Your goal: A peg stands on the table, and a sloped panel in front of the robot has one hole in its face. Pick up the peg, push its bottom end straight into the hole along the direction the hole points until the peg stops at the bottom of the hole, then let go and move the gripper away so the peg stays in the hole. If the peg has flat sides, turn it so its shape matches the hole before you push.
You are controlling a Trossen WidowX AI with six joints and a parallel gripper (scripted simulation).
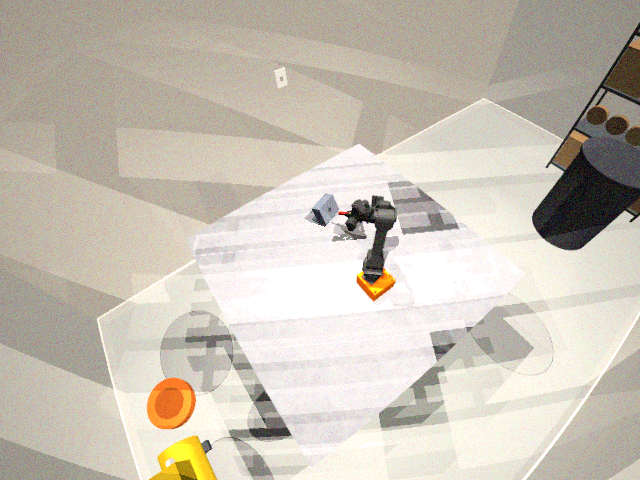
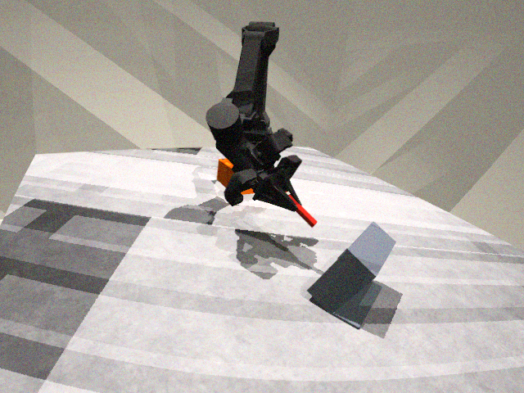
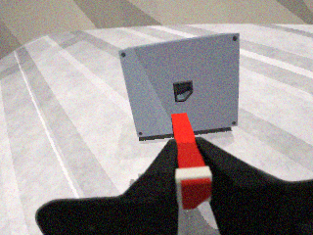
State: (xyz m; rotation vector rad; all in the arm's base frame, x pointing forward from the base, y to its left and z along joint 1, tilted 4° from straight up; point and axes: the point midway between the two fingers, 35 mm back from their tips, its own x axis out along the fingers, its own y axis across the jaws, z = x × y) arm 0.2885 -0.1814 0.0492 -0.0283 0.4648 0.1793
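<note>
Now: the sloped panel 130 mm ahead of my gripper tip, 10 mm to the left of it and 50 mm below it. From my gripper tip the other things lie so: red peg (20 mm behind, 10 mm above).
</note>
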